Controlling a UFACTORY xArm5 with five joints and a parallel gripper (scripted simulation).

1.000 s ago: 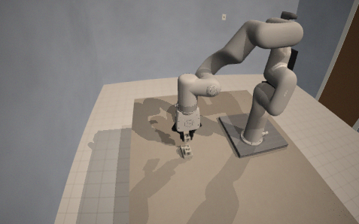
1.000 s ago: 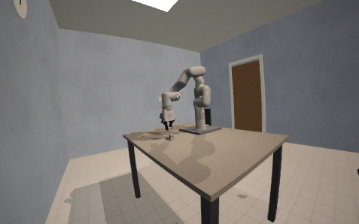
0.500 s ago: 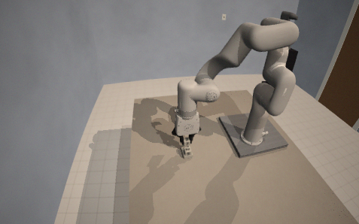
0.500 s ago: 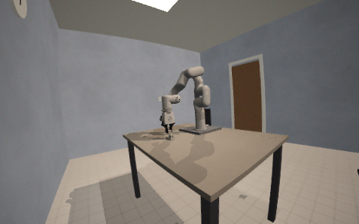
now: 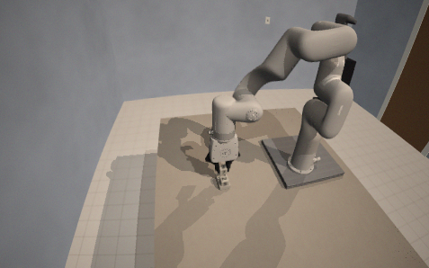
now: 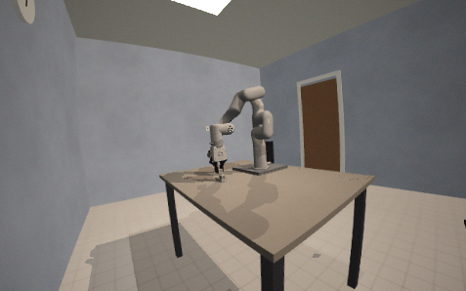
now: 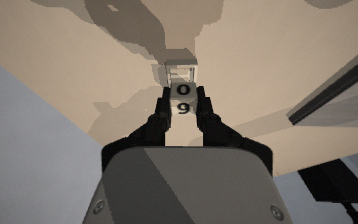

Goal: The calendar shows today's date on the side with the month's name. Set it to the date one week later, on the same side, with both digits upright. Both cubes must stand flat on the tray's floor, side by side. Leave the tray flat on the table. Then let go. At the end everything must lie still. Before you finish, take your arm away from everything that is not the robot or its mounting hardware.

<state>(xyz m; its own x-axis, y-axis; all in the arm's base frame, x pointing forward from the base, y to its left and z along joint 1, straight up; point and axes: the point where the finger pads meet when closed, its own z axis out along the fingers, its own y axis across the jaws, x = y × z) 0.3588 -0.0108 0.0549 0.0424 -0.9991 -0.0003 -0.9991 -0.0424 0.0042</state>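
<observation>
The calendar tray lies 20 mm to the left of my hand and 70 mm below it.
</observation>
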